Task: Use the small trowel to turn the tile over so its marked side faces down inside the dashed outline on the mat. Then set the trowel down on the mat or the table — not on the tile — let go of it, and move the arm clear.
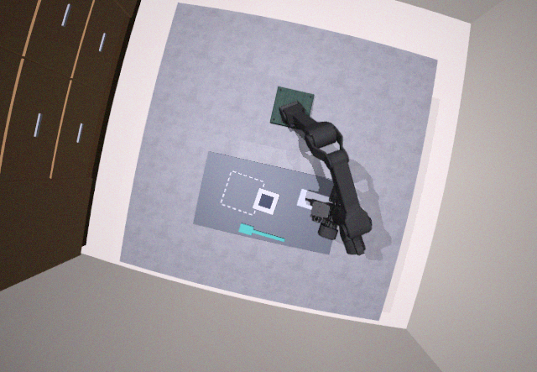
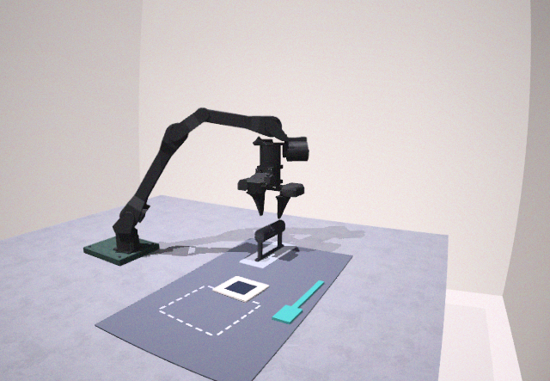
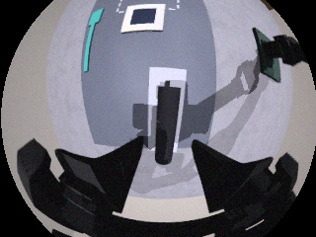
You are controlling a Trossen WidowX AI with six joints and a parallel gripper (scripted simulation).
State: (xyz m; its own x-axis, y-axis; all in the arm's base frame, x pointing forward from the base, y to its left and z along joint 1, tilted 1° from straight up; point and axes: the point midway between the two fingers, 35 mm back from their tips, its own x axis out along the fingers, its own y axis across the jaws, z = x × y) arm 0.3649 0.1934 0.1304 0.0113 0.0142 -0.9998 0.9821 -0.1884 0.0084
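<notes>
Right now the grey mat is 23 cm to the right of my gripper tip, 13 cm below it and 3 cm ahead of it. The rest, counted from my gripper tip: teal trowel: 26 cm to the right, 17 cm ahead, 11 cm below; then tile: 24 cm to the right, 11 cm below, 2 cm ahead.
</notes>
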